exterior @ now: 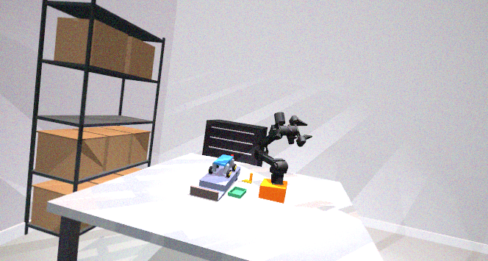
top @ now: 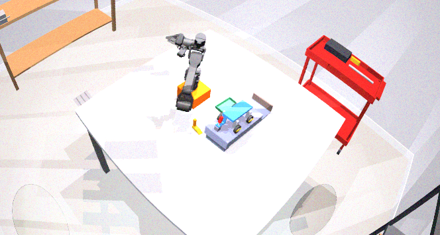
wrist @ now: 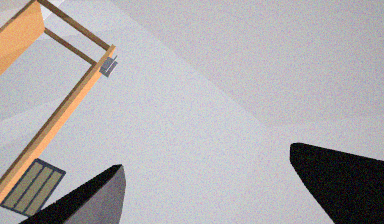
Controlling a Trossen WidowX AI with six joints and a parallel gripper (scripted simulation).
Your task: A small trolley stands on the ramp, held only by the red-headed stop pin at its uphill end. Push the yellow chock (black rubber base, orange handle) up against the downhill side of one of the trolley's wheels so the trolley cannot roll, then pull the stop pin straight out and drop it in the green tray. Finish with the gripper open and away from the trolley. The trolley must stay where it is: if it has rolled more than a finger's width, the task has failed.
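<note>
The yellow chock lies 38 cm below my gripper tip, 32 cm ahead of it and 13 cm to the right of it. From my gripper tip the other things lie so: red-headed stop pin: 44 cm ahead, 27 cm below, 12 cm to the right; green tray: 41 cm below, 37 cm ahead, 11 cm to the left; trolley: 48 cm ahead, 29 cm below, 2 cm to the right.
</note>
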